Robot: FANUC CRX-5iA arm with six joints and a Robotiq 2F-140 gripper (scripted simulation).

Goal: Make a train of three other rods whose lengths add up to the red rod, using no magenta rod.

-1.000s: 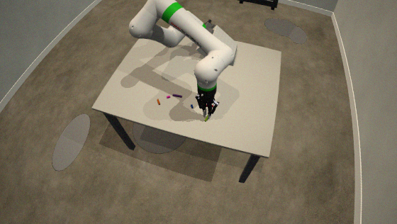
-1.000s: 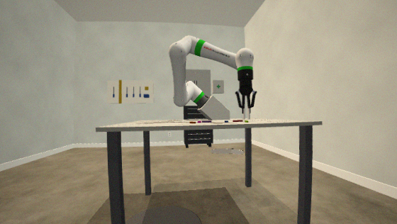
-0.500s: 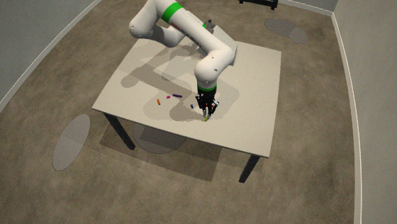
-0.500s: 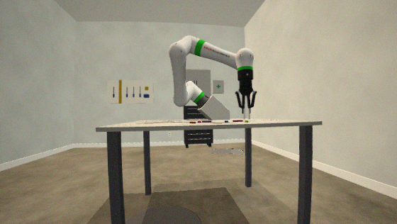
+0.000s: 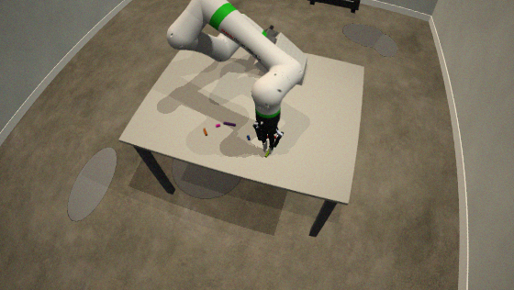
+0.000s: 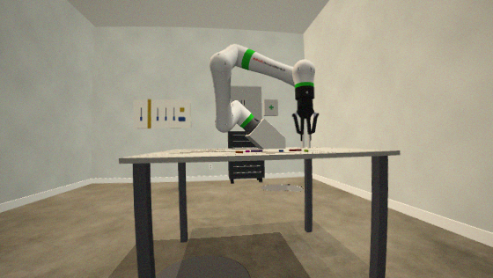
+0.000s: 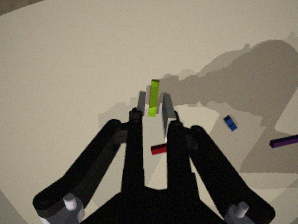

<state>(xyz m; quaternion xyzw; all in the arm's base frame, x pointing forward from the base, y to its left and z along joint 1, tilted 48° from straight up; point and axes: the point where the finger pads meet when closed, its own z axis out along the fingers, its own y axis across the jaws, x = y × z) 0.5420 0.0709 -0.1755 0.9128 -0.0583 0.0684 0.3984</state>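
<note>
Now: hand 5 cm above the lime rod. The rest, counted from my hand: magenta rod 28 cm to the right, 7 cm behind, 5 cm below; then purple rod 23 cm to the right, 9 cm behind, 5 cm below; then red rod 8 cm behind, 5 cm below, 3 cm to the right.
</note>
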